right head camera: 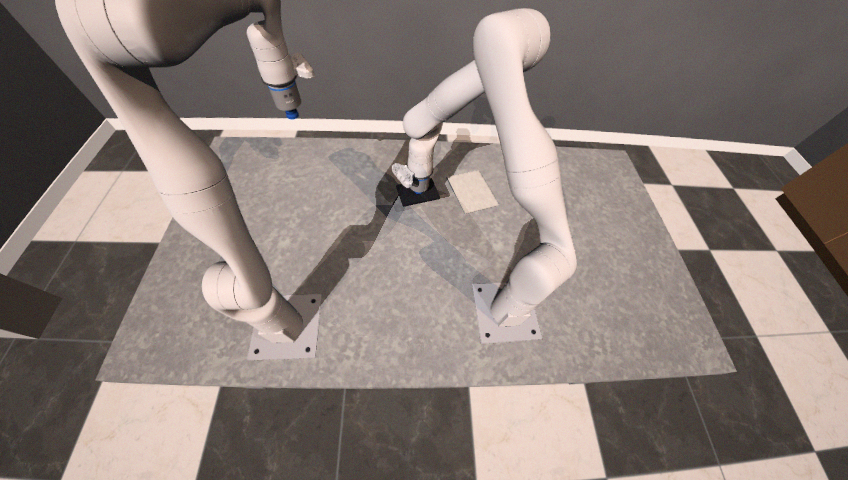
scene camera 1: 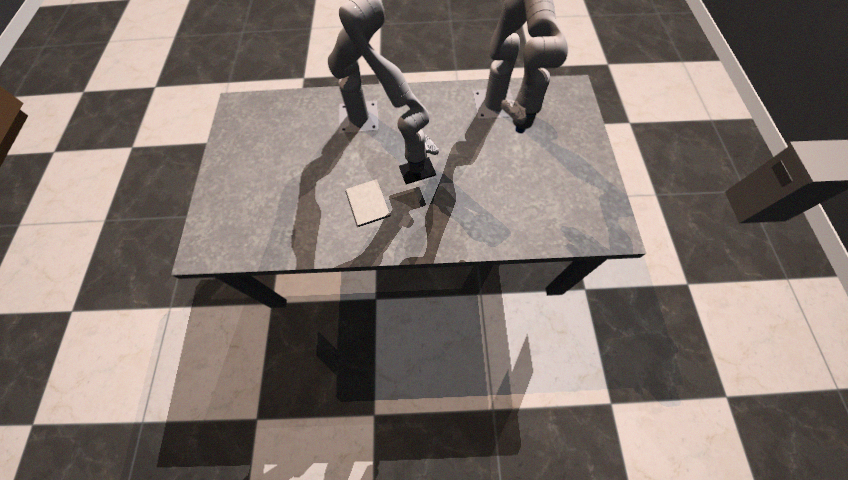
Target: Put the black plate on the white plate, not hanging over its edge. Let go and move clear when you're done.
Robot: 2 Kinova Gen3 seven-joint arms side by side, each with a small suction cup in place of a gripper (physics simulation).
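Pixels of known places: left end effector, tool point: (right head camera: pixel 292 115) (scene camera 1: pixel 520 129); left arm's base, origin of the base link: (right head camera: pixel 286 325) (scene camera 1: pixel 494 102); right arm's base, origin of the base link: (right head camera: pixel 505 310) (scene camera 1: pixel 358 116).
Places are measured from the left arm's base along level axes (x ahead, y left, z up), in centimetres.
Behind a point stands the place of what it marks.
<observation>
The black plate (right head camera: pixel 408 198) {x 36.5, y -35.2, z 9.0 cm} (scene camera 1: pixel 428 171) {x 40.8, y -34.2, z 9.0 cm} hangs level from my right suction cup (right head camera: pixel 420 190) {x 39.7, y -38.6, z 7.9 cm} (scene camera 1: pixel 416 170) {x 39.7, y -38.6, z 7.9 cm}, a little above the table; its shadow lies apart from it in the scene view. The right cup is shut on the black plate and hides part of its top. The white plate (right head camera: pixel 473 191) {x 46.2, y -59.6, z 0.6 cm} (scene camera 1: pixel 367 203) {x 47.5, y -59.3, z 0.7 cm} lies flat on the table, to the right of the black plate in the head view and to its left in the scene view. The two plates are apart. My left suction cup (right head camera: pixel 291 114) (scene camera 1: pixel 520 128) {x 45.0, y -5.0, z 33.4 cm} is open and hangs high in the air, far from both plates.
Both arms stand on base plates bolted to the grey table (right head camera: pixel 368 333) {x -3.1, y -22.7, z 0.0 cm} (scene camera 1: pixel 238 148) {x 13.2, y -115.6, z 0.0 cm}. The right arm's forearm reaches over the table near the white plate. A dark wall stands beyond the table in the head view. A brown cabinet (right head camera: pixel 824 208) stands off to the right there.
</observation>
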